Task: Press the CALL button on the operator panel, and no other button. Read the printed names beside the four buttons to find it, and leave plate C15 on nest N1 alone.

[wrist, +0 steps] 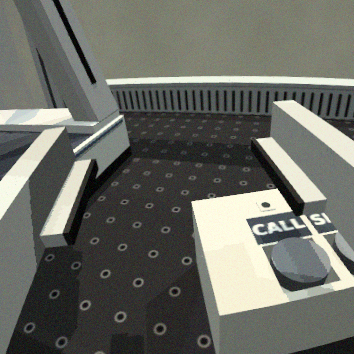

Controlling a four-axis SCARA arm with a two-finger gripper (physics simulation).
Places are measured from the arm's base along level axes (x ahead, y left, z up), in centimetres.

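Pixels of known places: gripper, between the fingertips: point(171, 135).
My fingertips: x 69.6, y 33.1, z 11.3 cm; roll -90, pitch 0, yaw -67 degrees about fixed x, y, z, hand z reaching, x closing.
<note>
Ahead of a thing's pixels: the offset from my fingertips to its top centre. "spot": to the spot under its first point. Level surfaces: height alone.
The operator panel {spot: dy -2.6, dx -2.0, dz -4.8 cm} point(225, 260) is a cream box at the lower right of the wrist view. Its grey round CALL button {dy -5.6, dx -1.4, dz -4.5 cm} point(300, 262) stands proud of the top, with the printed CALL label {spot: dy -4.7, dx +0.5, dz -4.7 cm} point(278, 228) behind it. A second label, cut off after "SI", and part of another grey button {spot: dy -7.6, dx -0.5, dz -4.5 cm} point(346, 247) show at the right edge. My gripper point(171, 135) is shut at the end of its travel, with a wide empty gap between its fingers. The right finger overlaps the panel's back right in the view; the left finger is left of the panel. Plate C15 and nest N1 cannot be made out.
A light-edged grey platform point(107, 145) with a slanted grey column point(82, 65) stands at the left. A slotted grey barrier {spot: dy +7.2, dx +30.8, dz -8.3 cm} point(200, 100) with a white top rail runs along the back. The dark surface {dz -10.0 cm} point(150, 220) carries rows of ringed holes.
</note>
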